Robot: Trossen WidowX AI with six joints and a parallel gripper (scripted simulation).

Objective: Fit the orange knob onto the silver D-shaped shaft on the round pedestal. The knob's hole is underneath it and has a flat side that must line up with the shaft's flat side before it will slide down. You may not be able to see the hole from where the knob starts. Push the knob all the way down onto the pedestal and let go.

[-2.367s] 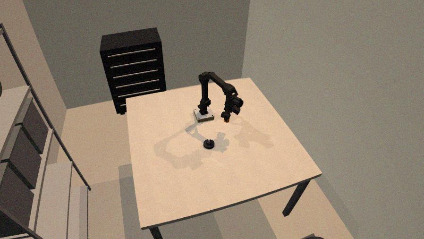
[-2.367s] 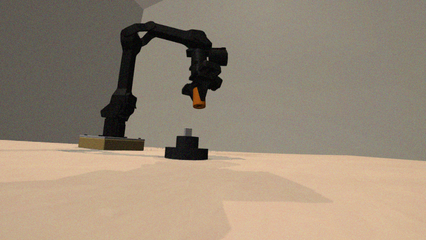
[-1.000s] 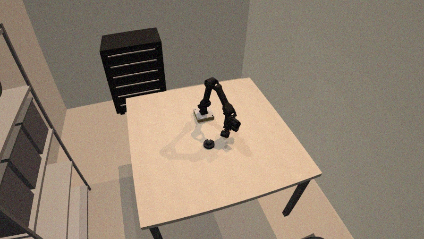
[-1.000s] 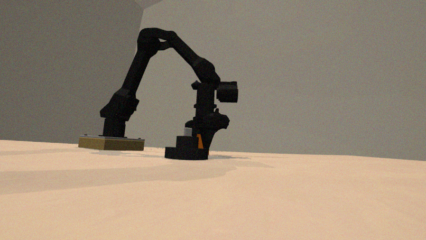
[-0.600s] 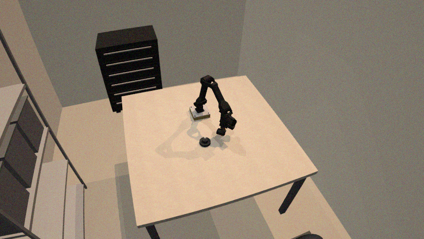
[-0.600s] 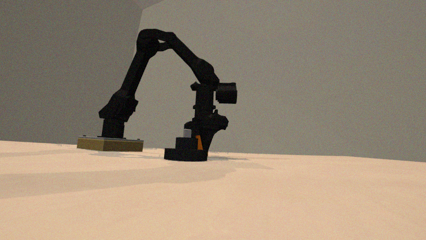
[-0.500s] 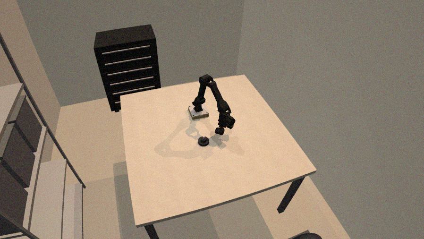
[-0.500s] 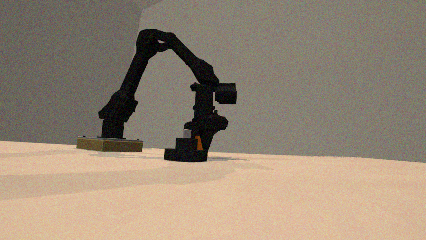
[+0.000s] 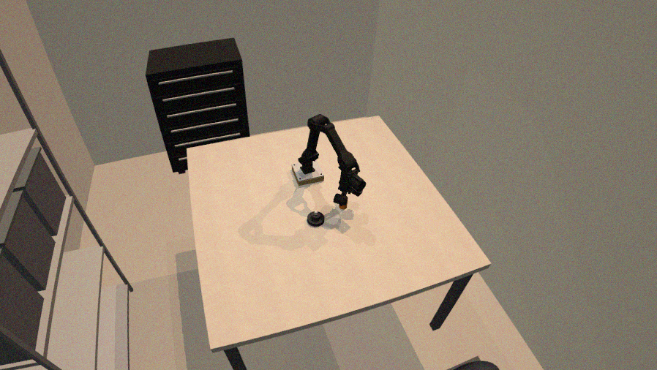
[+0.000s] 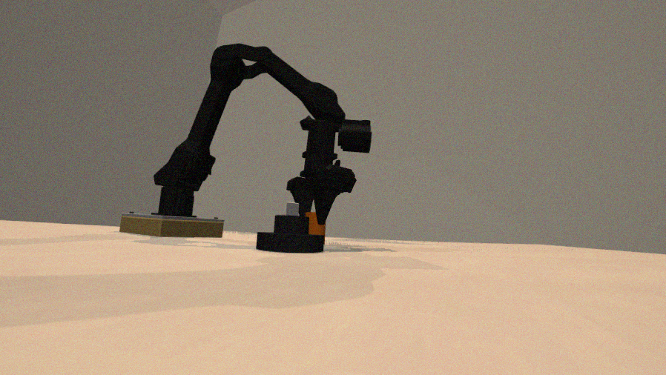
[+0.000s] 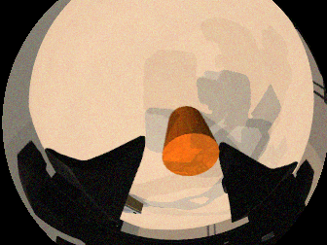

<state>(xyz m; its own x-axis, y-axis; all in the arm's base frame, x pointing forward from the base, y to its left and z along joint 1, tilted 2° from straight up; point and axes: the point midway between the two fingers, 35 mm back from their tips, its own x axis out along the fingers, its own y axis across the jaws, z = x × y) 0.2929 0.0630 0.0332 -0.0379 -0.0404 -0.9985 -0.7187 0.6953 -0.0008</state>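
Right now my gripper tip is 1 cm short of the orange knob and 1 cm below it. From my gripper tip the other things lie so: black round pedestal: 3 cm ahead, 16 cm to the right, 1 cm below.
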